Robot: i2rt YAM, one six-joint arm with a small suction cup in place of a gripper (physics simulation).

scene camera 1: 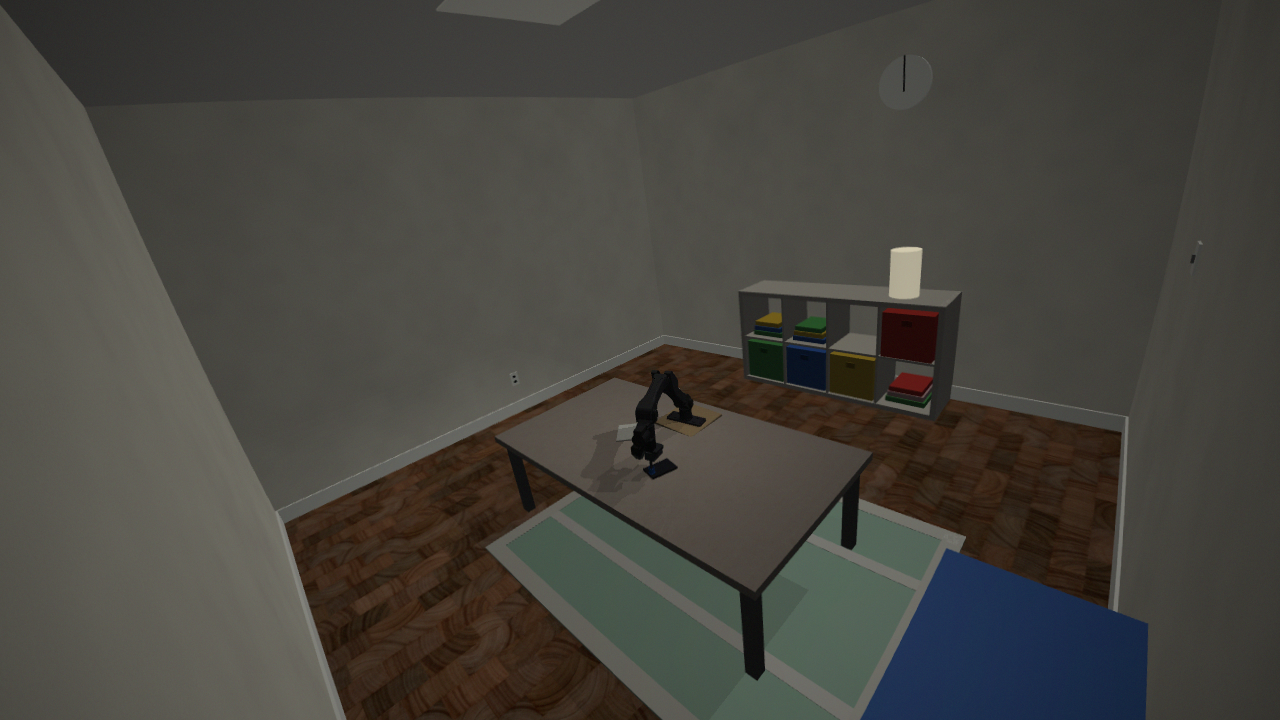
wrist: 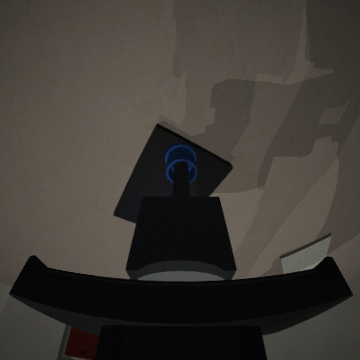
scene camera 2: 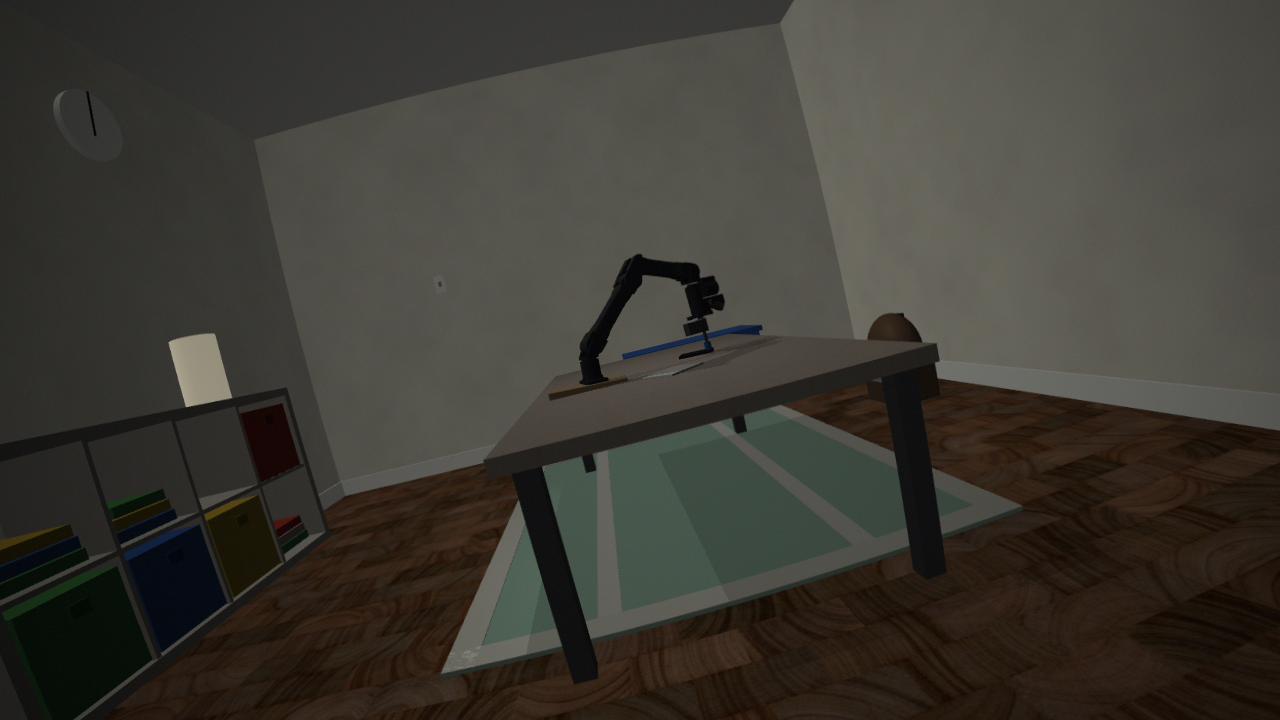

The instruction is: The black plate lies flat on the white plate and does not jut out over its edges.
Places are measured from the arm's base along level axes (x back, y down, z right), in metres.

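Pixels of known places: hand at its tool point: [scene camera 1: 652,474] [wrist: 180,151] [scene camera 2: 709,351]; arm's base at its link origin: [scene camera 1: 686,419] [scene camera 2: 593,382].
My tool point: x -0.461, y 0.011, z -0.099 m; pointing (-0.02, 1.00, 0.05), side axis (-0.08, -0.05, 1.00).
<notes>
For each thing: its top centre in the pictures, then the offset to it from my tool point. Level surfaces: height alone.
- square black plate at its top centre: [wrist: 166,193] [scene camera 2: 696,351] [scene camera 1: 660,467] dx +0.047, dy -0.010, dz -0.012 m
- grey table at its surface level: dy -0.001 m
- white plate at its top centre: [wrist: 305,261] [scene camera 2: 672,370] [scene camera 1: 628,431] dx +0.251, dy -0.006, dz +0.316 m
A square black plate [wrist: 150,178] [scene camera 1: 662,467] lies flat on the grey table [scene camera 1: 760,502] [scene camera 2: 716,393] [wrist: 89,107]. My suction cup [wrist: 181,168] [scene camera 1: 656,460] [scene camera 2: 705,343] is a blue ring on a short black stem, and it presses down on the plate's upper middle. The white plate [wrist: 306,256] [scene camera 1: 625,432] lies flat on the table to the side, apart from the black plate; the wrist view shows only its corner behind the camera housing. The arm reaches out from its base and bends down over the black plate.
The arm's base stands on a thin wooden board [scene camera 1: 706,417] [scene camera 2: 573,390] at the table's back edge. A shelf unit [scene camera 1: 840,290] with coloured boxes and a cream cylinder [scene camera 1: 905,273] stands by the wall. A green rug [scene camera 1: 645,617] lies under the table.
</notes>
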